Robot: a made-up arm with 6 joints. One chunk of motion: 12 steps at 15 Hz.
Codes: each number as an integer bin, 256 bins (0 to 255) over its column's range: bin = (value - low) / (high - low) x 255, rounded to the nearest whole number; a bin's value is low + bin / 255 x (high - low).
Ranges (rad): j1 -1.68..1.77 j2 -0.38..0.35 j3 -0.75..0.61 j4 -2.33..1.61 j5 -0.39..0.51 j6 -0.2..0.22
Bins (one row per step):
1: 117 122 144 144 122 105
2: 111 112 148 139 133 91
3: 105 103 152 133 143 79
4: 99 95 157 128 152 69
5: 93 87 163 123 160 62
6: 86 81 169 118 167 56
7: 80 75 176 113 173 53
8: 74 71 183 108 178 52
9: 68 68 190 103 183 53
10: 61 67 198 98 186 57
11: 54 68 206 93 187 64
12: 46 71 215 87 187 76
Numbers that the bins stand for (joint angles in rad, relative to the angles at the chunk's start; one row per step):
1: -0.0971 -0.0307 0.0180 -0.1051 0.0406 -0.0271
2: -0.1782 -0.0594 0.0393 -0.1823 0.0794 -0.0501
3: -0.2594 -0.0851 0.0607 -0.2750 0.1147 -0.0699
4: -0.3406 -0.1080 0.0873 -0.3523 0.1465 -0.0864
5: -0.4218 -0.1309 0.1193 -0.4295 0.1747 -0.0979
6: -0.5165 -0.1481 0.1513 -0.5068 0.1994 -0.1078
7: -0.5976 -0.1653 0.1887 -0.5840 0.2206 -0.1127
8: -0.6788 -0.1767 0.2260 -0.6613 0.2382 -0.1144
9: -0.7600 -0.1853 0.2633 -0.7385 0.2559 -0.1127
10: -0.8547 -0.1882 0.3060 -0.8158 0.2665 -0.1061
11: -0.9494 -0.1853 0.3487 -0.8931 0.2700 -0.0946
12: -1.0576 -0.1767 0.3967 -0.9858 0.2700 -0.0748

